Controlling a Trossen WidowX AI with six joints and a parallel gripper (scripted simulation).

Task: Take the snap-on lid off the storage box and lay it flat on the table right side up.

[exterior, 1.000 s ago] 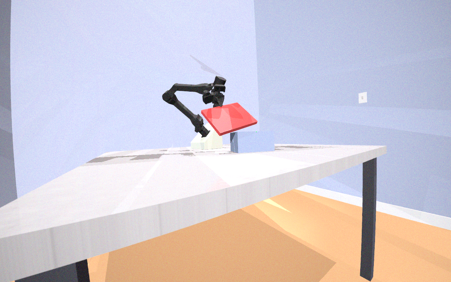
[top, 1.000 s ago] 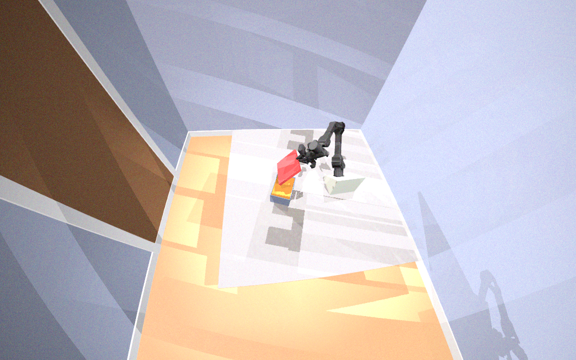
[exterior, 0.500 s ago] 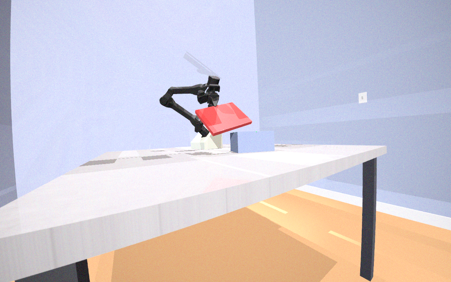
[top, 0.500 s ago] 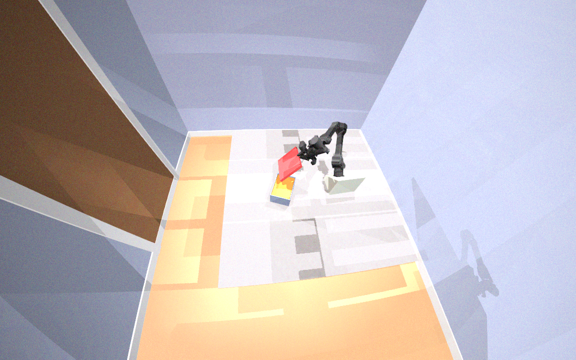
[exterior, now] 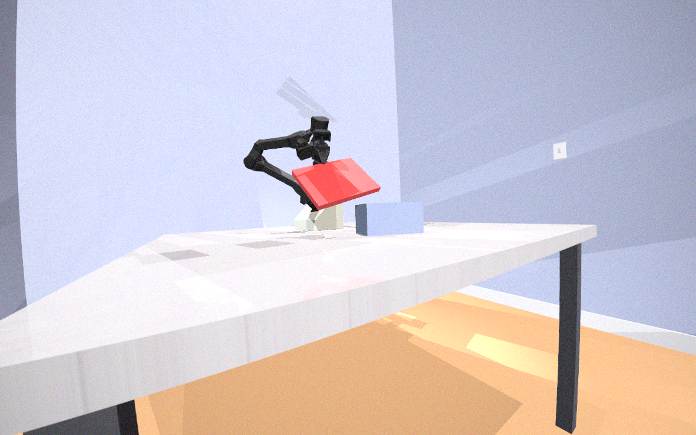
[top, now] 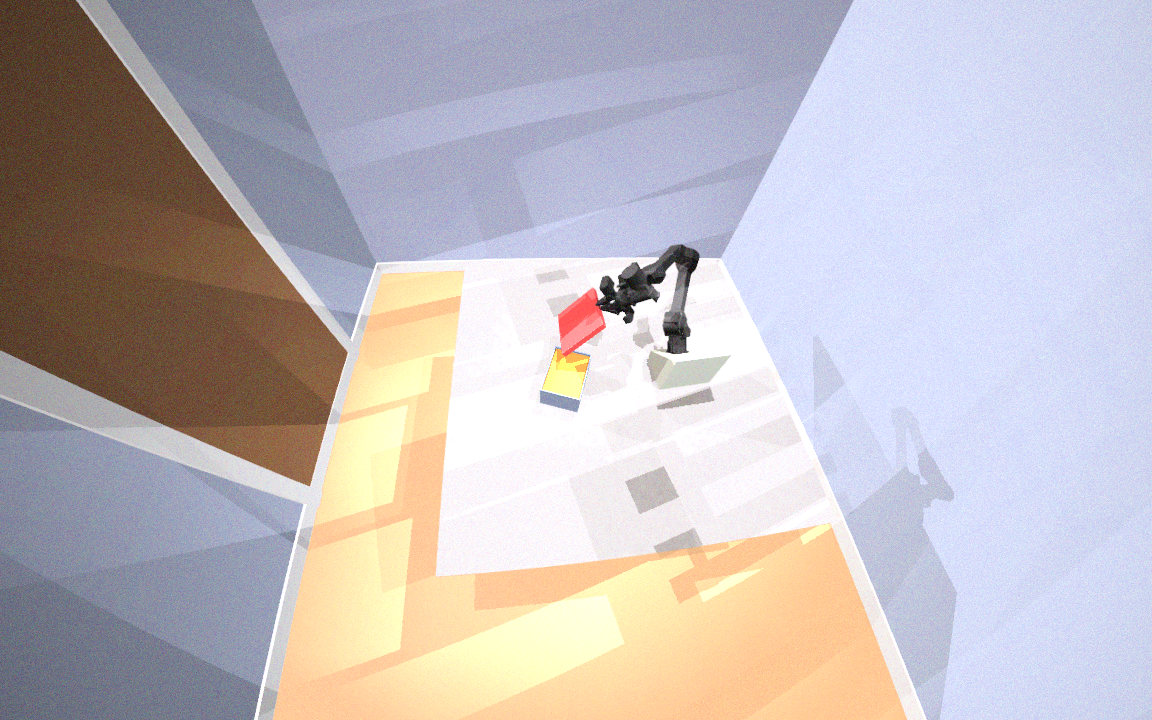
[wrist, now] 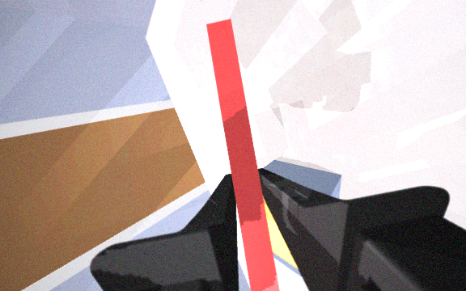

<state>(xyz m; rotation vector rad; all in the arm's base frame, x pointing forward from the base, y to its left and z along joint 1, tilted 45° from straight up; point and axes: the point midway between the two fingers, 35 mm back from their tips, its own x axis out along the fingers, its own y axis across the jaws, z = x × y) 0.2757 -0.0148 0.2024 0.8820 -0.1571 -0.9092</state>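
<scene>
My gripper tip is 60 mm short of the red lid, 50 mm above it and 10 mm to the right of it. From my gripper tip the other things lie so: blue-grey storage box: 180 mm below, 160 mm to the left, 140 mm ahead.
</scene>
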